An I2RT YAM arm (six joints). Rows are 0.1 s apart.
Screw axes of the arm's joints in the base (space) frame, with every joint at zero. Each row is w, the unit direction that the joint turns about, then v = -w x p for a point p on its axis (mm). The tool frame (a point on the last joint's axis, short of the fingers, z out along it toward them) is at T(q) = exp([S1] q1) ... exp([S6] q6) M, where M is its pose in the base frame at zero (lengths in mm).
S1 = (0, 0, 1, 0, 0, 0)
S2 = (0, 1, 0, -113.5, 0, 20)
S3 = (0, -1, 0, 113.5, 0, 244)
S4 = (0, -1, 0, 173.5, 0, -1)
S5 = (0, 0, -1, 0, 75, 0)
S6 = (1, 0, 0, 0, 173.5, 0)
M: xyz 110.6 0 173.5 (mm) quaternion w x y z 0.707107 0 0.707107 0
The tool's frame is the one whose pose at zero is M.
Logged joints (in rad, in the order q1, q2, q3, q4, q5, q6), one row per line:
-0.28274, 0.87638, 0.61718, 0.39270, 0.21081, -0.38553
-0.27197, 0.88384, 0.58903, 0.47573, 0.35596, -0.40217
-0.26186, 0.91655, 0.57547, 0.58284, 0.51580, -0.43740
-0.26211, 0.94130, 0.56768, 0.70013, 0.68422, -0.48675
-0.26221, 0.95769, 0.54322, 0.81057, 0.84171, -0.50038
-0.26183, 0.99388, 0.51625, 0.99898, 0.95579, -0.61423
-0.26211, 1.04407, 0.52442, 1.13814, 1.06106, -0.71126
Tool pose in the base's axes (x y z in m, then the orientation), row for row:
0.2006, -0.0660, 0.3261, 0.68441, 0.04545, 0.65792, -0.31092
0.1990, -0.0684, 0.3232, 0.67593, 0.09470, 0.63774, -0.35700
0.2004, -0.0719, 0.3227, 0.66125, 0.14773, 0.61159, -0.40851
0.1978, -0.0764, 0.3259, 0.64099, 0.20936, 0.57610, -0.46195
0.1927, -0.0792, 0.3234, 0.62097, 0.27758, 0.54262, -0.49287
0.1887, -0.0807, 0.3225, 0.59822, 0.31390, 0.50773, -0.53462
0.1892, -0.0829, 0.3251, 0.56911, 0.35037, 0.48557, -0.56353
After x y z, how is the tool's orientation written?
As a quaternion, w x y z.
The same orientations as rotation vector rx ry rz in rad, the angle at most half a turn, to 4 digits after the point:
0.1019, 1.4745, -0.6968
0.2129, 1.4340, -0.8027
0.3341, 1.3832, -0.9239
0.4773, 1.3135, -1.0533
0.6380, 1.2472, -1.1329
0.7282, 1.1779, -1.2403
0.8227, 1.1402, -1.3232

